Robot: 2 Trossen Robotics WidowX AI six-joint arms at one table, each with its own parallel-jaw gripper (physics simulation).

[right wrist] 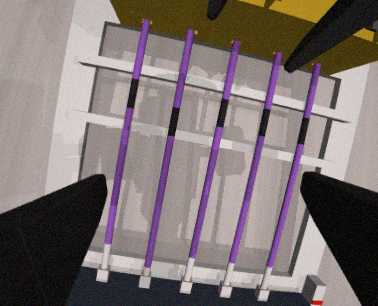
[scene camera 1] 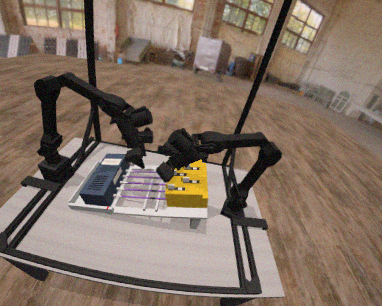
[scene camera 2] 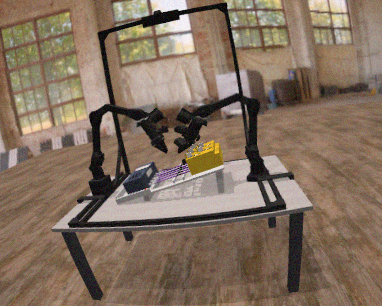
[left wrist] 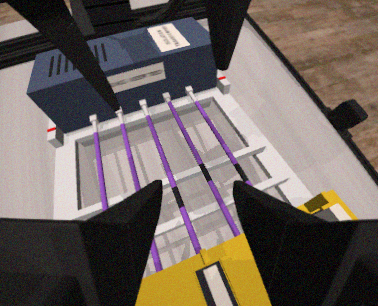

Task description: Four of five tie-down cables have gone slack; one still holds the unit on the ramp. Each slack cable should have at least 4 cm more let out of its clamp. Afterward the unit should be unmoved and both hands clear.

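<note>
The dark blue unit point(scene camera 1: 100, 185) point(scene camera 2: 141, 179) point(left wrist: 190, 65) sits at the ramp's low end point(right wrist: 150, 297). Five purple cables point(left wrist: 154, 135) point(right wrist: 213, 155) run up to the yellow clamp block point(scene camera 1: 187, 201) point(scene camera 2: 206, 164) point(right wrist: 170, 17). In the right wrist view, the second cable from the left has its black band point(right wrist: 173, 121) reaching the lower crossbar and a shorter white end; the other bands sit nearer the upper crossbar. My left gripper point(scene camera 1: 161, 172) point(scene camera 2: 181, 148) point(left wrist: 197, 186) is half open and empty above the block's cable side. My right gripper point(scene camera 1: 140, 162) point(scene camera 2: 163, 149) point(right wrist: 205, 182) is wide open and empty above the cables.
The white ramp point(scene camera 1: 135, 212) point(left wrist: 65, 175) tilts upward from the unit to the block. Small stops with red marks point(left wrist: 56, 136) point(right wrist: 314, 290) stand beside the unit. The two grippers are close together over the ramp. A black frame borders the table.
</note>
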